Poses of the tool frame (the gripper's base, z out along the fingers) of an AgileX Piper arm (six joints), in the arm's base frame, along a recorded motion.
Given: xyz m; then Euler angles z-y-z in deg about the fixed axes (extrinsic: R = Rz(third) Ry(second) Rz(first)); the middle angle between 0 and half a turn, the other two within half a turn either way.
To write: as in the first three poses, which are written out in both.
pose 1, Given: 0.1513 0.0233 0.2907 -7.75 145.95 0.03
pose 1, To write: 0.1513 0.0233 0.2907 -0.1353 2.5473 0.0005
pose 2, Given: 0.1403 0.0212 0.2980 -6.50 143.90 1.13
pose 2, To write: 0.1403 0.0212 0.2980 -0.1134 2.5115 0.0197
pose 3, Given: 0.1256 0.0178 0.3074 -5.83 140.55 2.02
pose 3, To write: 0.1256 0.0178 0.3074 -0.1018 2.4531 0.0353
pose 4, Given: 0.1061 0.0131 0.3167 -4.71 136.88 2.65
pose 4, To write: 0.1061 0.0131 0.3167 -0.0822 2.3890 0.0463
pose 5, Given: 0.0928 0.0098 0.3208 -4.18 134.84 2.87
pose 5, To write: 0.0928 0.0098 0.3208 -0.0730 2.3534 0.0501
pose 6, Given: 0.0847 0.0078 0.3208 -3.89 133.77 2.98
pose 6, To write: 0.0847 0.0078 0.3208 -0.0679 2.3347 0.0520
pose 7, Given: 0.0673 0.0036 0.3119 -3.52 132.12 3.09
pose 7, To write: 0.0673 0.0036 0.3119 -0.0614 2.3059 0.0539
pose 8, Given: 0.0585 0.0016 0.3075 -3.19 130.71 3.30
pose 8, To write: 0.0585 0.0016 0.3075 -0.0557 2.2813 0.0576
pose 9, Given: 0.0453 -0.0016 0.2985 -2.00 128.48 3.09
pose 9, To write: 0.0453 -0.0016 0.2985 -0.0349 2.2424 0.0539
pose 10, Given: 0.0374 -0.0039 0.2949 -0.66 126.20 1.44
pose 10, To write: 0.0374 -0.0039 0.2949 -0.0115 2.2026 0.0251
